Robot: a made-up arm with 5 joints.
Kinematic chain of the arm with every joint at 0, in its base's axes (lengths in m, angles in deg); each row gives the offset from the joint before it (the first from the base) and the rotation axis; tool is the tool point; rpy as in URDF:
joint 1: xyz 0.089 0 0.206 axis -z
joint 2: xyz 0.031 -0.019 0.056 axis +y
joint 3: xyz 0.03 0 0.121 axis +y
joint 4: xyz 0.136 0 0.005 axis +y
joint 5: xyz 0.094 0.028 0 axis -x
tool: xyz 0 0 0 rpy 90 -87.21 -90
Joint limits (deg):
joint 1: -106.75..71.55
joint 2: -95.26..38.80
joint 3: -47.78..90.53
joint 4: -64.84..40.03
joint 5: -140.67..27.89
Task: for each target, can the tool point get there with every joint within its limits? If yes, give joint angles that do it. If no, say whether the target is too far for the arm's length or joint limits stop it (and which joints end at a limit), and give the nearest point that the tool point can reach.
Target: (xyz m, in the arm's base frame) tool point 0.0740 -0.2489 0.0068
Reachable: no: joint limits stop it (at a limit: joint 1, joint 2) | nearest point 0.1600 -0.1845 0.1175 | short by 0.154 m
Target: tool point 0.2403 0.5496 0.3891
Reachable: no: too far | nearest point 0.1842 0.3460 0.3643 | short by 0.213 m
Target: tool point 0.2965 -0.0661 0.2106
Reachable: yes | joints 20.03 2.71 41.48 13.72 -107.70
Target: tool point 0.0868 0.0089 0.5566
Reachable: yes | joints -2.13 -63.14 -21.38 29.24 9.36
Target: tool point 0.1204 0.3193 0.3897
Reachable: yes | joints -82.77 23.23 -12.21 -42.76 -74.24
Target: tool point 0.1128 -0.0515 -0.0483
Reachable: no: joint limits stop it (at a limit: joint 2) | nearest point 0.1257 -0.0794 0.1115 | short by 0.163 m
